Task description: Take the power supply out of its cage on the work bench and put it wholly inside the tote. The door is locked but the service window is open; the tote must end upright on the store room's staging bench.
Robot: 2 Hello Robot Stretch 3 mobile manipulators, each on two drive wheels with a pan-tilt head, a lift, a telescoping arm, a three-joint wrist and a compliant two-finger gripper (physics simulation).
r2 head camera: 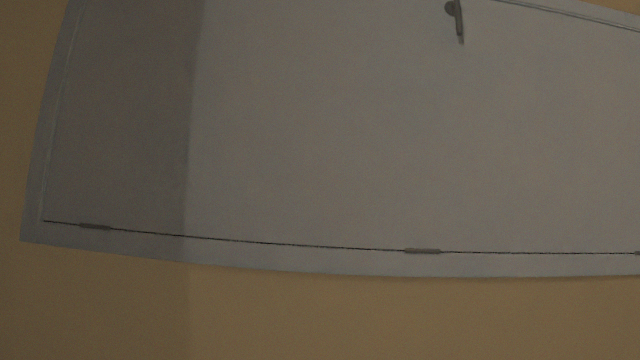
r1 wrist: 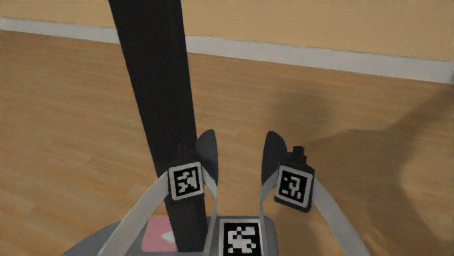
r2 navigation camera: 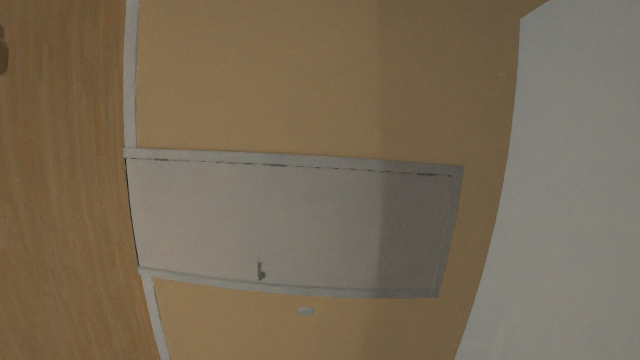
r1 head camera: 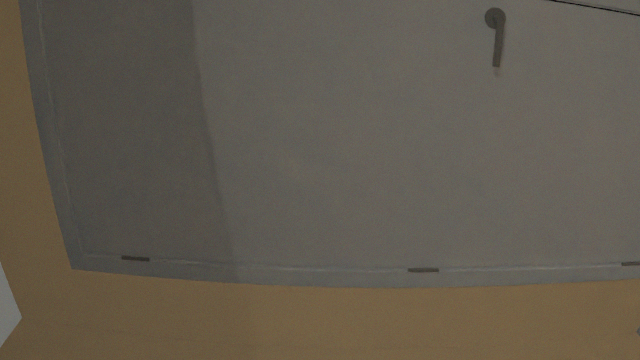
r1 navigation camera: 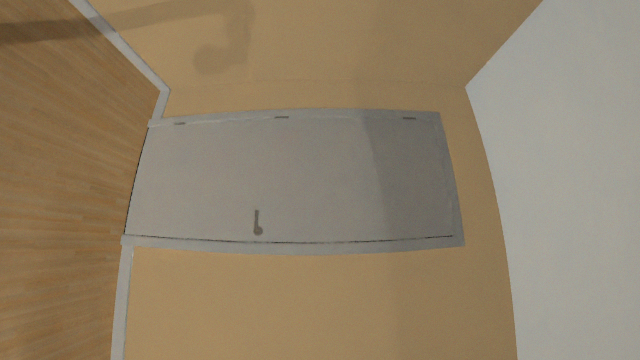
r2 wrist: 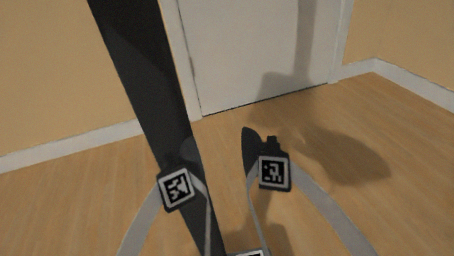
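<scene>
My r1 gripper (r1 wrist: 240, 157) is open in the r1 wrist view, with no object between its fingertips. My r2 gripper (r2 wrist: 220, 150) is open in the r2 wrist view, with no object between its fingertips. A closed grey door (r1 head camera: 350, 150) (r1 navigation camera: 280, 175) with a dark lever handle shows in the r1 head and navigation views. A closed grey door (r2 head camera: 350, 140) (r2 navigation camera: 280, 215) (r2 wrist: 240, 45) also shows in the r2 views. The power supply, its cage, the tote, the service window and both benches do not show in these views.
Tan walls (r1 navigation camera: 275, 300) (r2 navigation camera: 275, 75) with pale skirting flank the doors. A black mast (r1 wrist: 155, 90) (r2 wrist: 150, 80) stands at the left of each gripper. A small pale plate (r2 navigation camera: 306, 310) is on the wall beside the door in the r2 navigation view.
</scene>
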